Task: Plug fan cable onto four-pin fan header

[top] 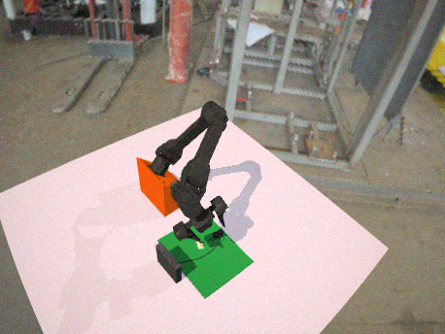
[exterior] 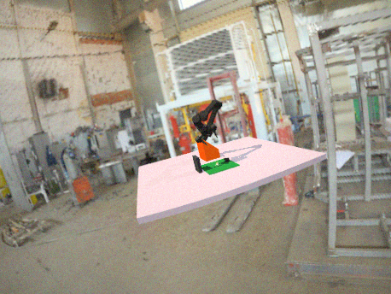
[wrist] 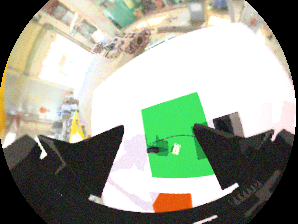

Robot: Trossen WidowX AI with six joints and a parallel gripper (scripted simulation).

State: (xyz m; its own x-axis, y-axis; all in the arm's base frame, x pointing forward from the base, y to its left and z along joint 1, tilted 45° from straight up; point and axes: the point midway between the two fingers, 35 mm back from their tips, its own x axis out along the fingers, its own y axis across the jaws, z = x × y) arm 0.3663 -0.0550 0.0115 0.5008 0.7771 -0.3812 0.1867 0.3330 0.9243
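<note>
The dark plug is 190 mm below my gripper tip, 110 mm to the left of it and 70 mm behind it. From my gripper tip the other things lie so: green board 220 mm below, 50 mm behind, 20 mm to the left; black fan 150 mm below, 130 mm to the right, 70 mm behind; four-pin fan header 200 mm below, 80 mm behind, 20 mm to the left.
</note>
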